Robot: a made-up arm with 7 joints.
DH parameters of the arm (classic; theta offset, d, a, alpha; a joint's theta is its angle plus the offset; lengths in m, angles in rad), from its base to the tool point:
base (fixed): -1.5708 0.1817 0 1.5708
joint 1: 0 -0.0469 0.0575 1.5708
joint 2: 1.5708 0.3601 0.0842 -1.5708
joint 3: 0 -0.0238 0.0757 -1.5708
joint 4: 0 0.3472 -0.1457 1.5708
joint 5: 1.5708 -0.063 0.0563 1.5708
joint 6: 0 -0.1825 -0.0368 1.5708
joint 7: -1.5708 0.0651 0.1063 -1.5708
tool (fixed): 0 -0.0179 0 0
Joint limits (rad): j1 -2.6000..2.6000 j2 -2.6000..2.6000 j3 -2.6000..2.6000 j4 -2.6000..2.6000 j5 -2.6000..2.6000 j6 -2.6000..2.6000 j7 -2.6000..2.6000
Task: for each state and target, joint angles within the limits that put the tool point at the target. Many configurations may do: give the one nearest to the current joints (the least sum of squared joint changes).
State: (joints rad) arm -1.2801 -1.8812 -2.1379 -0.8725 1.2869 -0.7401 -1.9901
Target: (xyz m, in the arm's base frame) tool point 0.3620 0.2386 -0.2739
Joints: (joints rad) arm -0.8956 -2.1648 -1.8907 -0.8947 1.0213 -0.5769 -2.4197
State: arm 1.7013 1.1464 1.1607 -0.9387 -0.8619 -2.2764 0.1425
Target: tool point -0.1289 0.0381 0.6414
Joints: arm 1.4968 1.3230 0.6581 -1.0467 -0.9647 -2.2738 0.1687
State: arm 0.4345 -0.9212 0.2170 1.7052 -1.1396 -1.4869 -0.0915
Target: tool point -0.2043 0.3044 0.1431
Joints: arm 0.2563 -1.3277 0.8220 1.5348 -0.8201 -1.3767 0.0309
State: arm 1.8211 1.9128 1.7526 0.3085 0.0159 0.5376 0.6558
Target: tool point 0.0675 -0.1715 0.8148
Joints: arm 1.8775 1.7574 0.9341 0.5667 0.0044 0.5676 0.7777
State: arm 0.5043 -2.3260 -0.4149 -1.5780 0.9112 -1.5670 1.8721
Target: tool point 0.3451 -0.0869 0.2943
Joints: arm 0.9041 -2.1673 0.4646 -1.9857 0.7291 -1.4299 2.1431
